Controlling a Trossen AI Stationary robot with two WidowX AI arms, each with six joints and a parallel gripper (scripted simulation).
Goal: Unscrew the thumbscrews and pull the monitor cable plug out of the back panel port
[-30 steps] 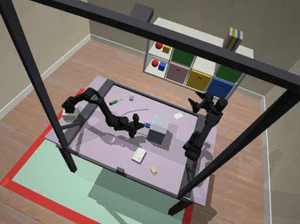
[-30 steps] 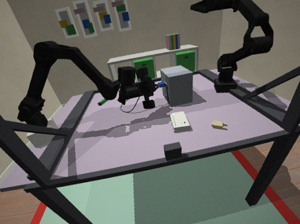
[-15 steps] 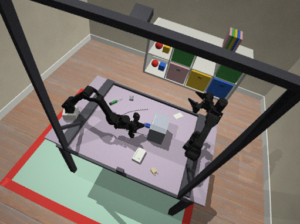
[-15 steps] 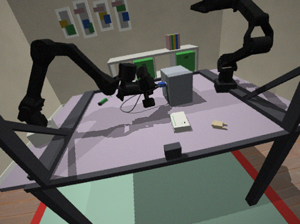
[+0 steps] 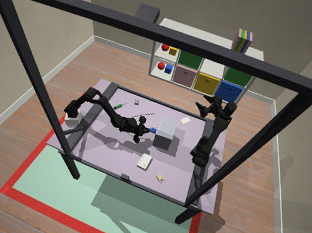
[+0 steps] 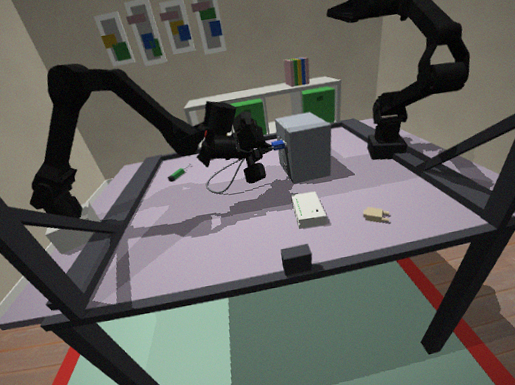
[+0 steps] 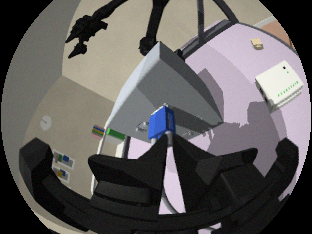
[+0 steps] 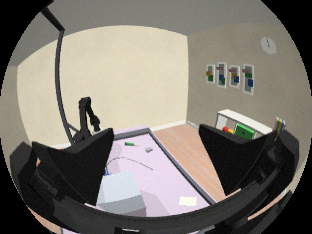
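Right now the blue plug is 3 cm ahead of my left hand, 5 cm to the right of it and 1 cm below it. Round my left hand: back panel: 5 cm ahead, 8 cm to the right, 4 cm below; grey box: 4 cm ahead, 14 cm to the right, 4 cm below; white device: 18 cm behind, 5 cm to the right, 11 cm below.
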